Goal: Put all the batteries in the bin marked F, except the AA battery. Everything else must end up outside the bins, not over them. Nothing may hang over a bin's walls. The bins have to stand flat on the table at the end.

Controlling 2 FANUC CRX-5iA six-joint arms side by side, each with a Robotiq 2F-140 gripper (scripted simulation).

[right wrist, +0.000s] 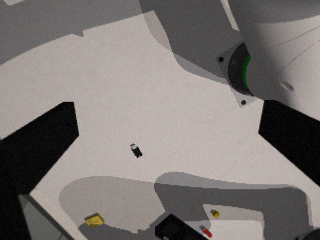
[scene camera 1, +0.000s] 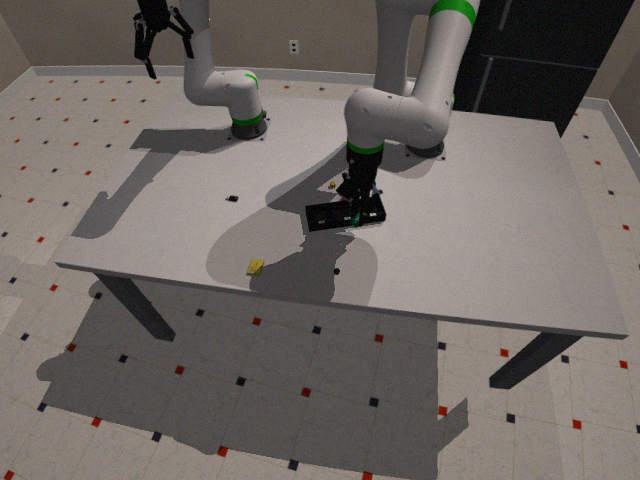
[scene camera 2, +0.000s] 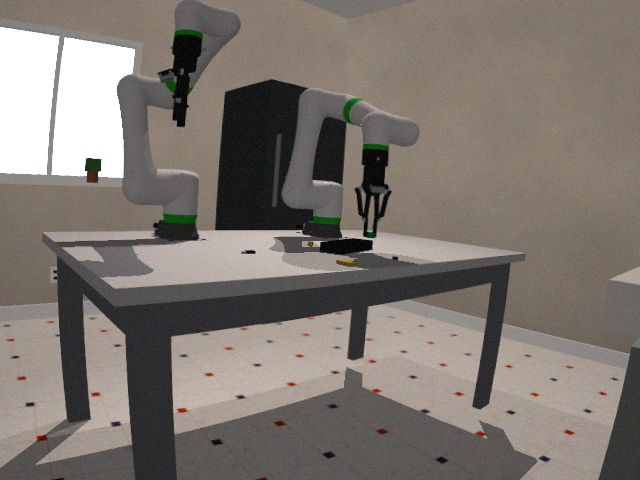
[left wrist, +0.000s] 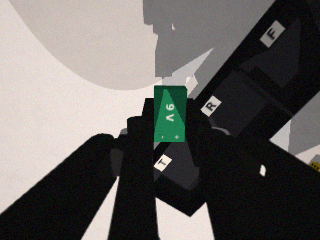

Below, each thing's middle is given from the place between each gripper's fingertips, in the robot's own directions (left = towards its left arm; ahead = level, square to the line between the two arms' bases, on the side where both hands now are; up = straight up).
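My left gripper is 60 mm past the three joined black bins (scene camera 1: pixel 331 215), 50 mm to the left of them and 70 mm above them. The green 9 V battery (left wrist: pixel 170 101) is 10 mm behind my left hand and 30 mm below it.
From my right hand (scene camera 1: pixel 172 67), the three joined black bins are 200 mm ahead, 580 mm to the left and 380 mm below. The green 9 V battery is 250 mm ahead of my right hand, 630 mm to the left of it and 340 mm below it.
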